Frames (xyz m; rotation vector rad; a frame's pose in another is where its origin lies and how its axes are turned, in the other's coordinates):
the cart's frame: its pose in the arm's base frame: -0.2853 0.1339 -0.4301 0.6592 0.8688 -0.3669
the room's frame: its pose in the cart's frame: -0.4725 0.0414 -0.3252 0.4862 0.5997 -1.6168
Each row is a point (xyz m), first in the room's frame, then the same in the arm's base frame.
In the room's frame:
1: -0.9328 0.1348 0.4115
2: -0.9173 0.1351 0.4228
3: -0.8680 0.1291 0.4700
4: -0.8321 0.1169 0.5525
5: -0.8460 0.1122 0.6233
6: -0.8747 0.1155 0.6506
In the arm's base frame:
1: 0.1840 0.1305 0.1836
2: 0.1721 0.1170 0.1770
3: 0.1323 0.0629 0.1631
4: 0.1053 -0.0237 0.1646
5: 0.1235 -0.0914 0.1824
6: 0.1531 -0.1141 0.1960

